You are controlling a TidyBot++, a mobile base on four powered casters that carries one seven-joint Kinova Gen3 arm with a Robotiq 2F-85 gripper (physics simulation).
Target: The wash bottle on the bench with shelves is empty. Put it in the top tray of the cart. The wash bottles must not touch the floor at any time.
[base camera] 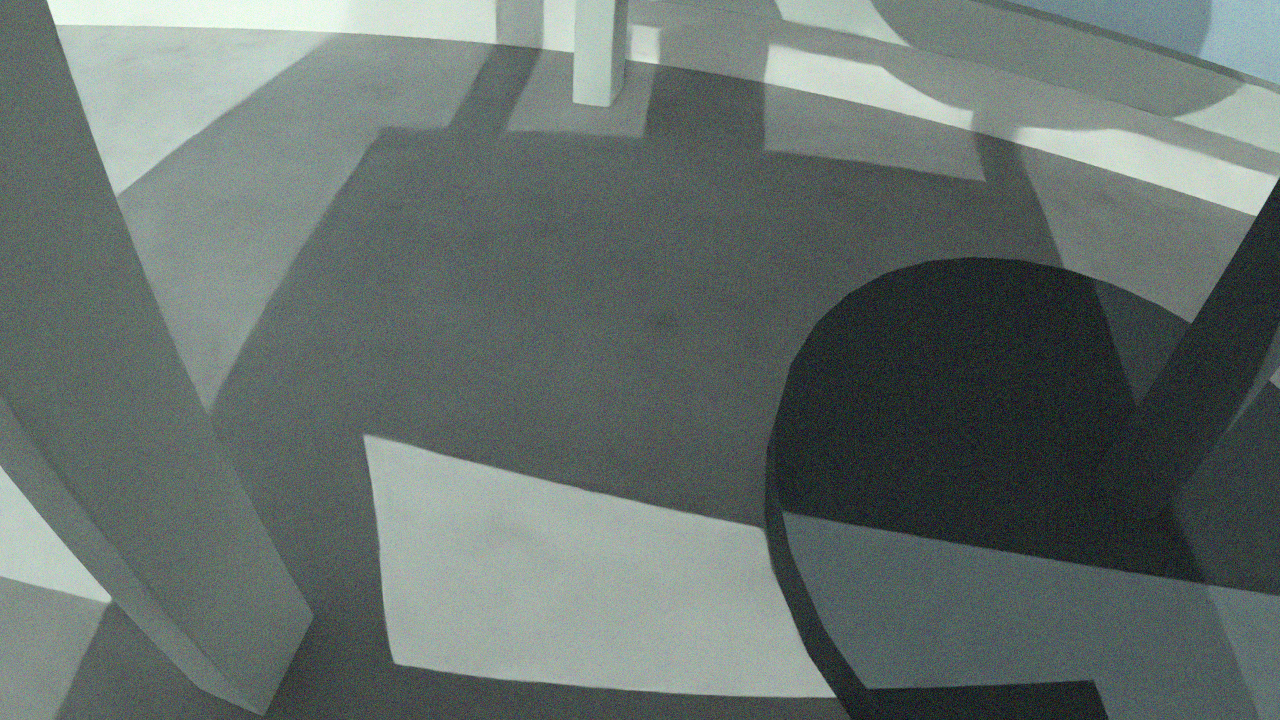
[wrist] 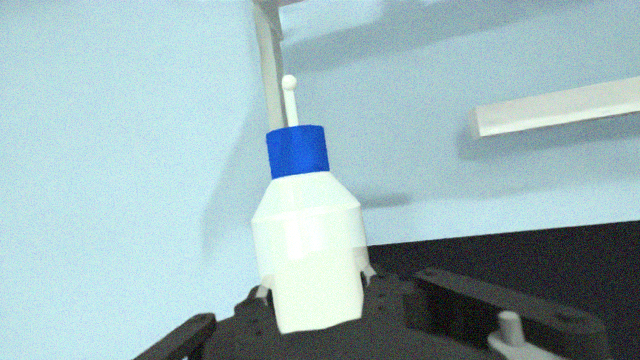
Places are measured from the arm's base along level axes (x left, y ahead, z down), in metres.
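Where they show: gripper, fingertip midpoint: (wrist: 316, 282).
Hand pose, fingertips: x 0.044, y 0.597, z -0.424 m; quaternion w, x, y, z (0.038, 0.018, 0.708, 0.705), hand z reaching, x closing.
Note:
After its pixels a point has its place.
The wash bottle (wrist: 312, 225) @[y 0.559, x 0.039, z -0.462 m] has a white body, a blue cap and a thin white nozzle. It stands nearly upright in the middle of the wrist view. My gripper (wrist: 316, 282) @[y 0.597, x 0.044, z -0.424 m] is shut on the lower part of its body, with one fingertip at each side. The bottle's bottom end is hidden by the gripper, so I cannot tell if it touches the bench. The black bench top (wrist: 525, 265) @[y 0.736, x -0.164, z -0.366 m] shows behind the bottle at the right. The cart does not show in either view.
In the wrist view, a pale shelf upright (wrist: 270, 75) @[y 0.889, x 0.094, z -0.667 m] is behind the nozzle and a white bar (wrist: 555, 110) @[y 0.831, x -0.298, z -0.535 m] is at the right. The base camera shows a thick grey leg (base camera: 134, 358) @[y 0.250, x 0.150, z 0.201 m] at the left, a white leg (base camera: 595, 53) @[y 0.844, x 0.063, z 0.336 m] and a dark round base (base camera: 939, 376) with a post (base camera: 1226, 331) @[y 0.355, x -0.286, z 0.233 m].

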